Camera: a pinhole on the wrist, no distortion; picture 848 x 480 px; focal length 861.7 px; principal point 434.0 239.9 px. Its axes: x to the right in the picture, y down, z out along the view. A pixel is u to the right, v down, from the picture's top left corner.
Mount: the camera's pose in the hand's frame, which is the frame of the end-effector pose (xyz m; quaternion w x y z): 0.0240 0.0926 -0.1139 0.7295 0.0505 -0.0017 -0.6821
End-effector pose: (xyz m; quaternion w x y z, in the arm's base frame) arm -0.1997 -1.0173 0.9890 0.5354 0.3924 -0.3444 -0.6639
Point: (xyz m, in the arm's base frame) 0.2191 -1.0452 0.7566
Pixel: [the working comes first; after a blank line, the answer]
In the camera's frame: 0.1297 -0.0456 -0.3552

behind the camera
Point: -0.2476 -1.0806 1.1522
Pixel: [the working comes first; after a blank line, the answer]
In the camera's frame: -0.0552 0.0389 0.2229

220.8 390.2
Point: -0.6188 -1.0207 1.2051
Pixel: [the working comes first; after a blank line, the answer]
In the camera's frame: 0.0475 0.0351 0.5885

503.5 291.3
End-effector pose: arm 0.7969 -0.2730 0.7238 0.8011 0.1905 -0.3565 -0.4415
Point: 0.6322 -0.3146 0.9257
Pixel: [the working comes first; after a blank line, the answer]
In the camera's frame: 0.0612 0.0564 0.3729

575.5 370.3
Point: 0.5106 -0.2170 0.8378
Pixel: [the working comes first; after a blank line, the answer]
In the camera's frame: 0.1191 -0.1060 0.4210

677.8 23.0
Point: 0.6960 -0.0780 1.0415
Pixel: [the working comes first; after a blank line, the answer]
In the camera's frame: -0.1844 -0.0554 0.3983

35.1 120.1
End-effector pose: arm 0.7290 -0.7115 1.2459 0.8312 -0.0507 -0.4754 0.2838
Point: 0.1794 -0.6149 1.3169
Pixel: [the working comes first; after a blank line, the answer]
In the camera's frame: -0.2427 -0.0747 0.5772

71.6 128.4
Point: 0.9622 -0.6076 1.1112
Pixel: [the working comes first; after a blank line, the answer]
In the camera's frame: 0.0693 0.0010 -0.1658

behind the camera
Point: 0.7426 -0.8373 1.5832
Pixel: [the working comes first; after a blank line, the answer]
In the camera's frame: 0.3127 0.1746 0.3183

outside the picture
